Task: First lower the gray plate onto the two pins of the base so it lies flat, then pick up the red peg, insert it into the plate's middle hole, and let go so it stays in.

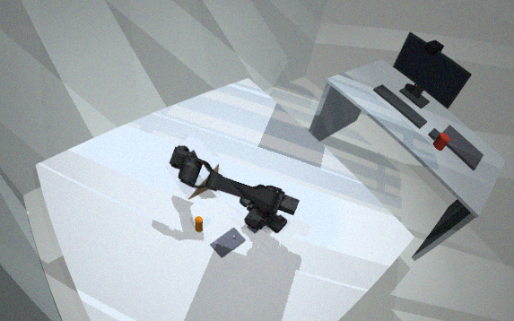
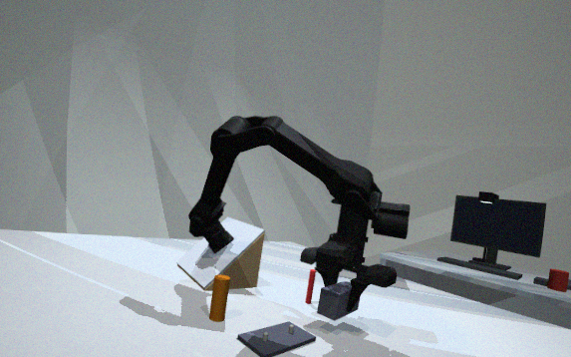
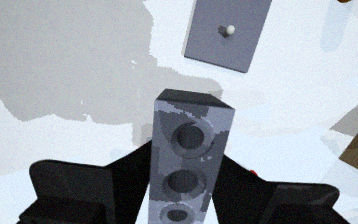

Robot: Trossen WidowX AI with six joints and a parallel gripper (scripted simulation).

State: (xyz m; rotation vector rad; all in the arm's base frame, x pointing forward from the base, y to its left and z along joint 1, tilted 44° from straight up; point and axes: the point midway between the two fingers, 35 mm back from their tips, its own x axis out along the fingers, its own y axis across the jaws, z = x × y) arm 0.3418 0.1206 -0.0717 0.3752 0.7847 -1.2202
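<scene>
The red peg is 130 mm behind my gripper tip and 20 mm to the left of it. Also, from my gripper tip: orange cylinder: 220 mm to the right, 90 mm behind; gray plate: 30 mm above.
</scene>
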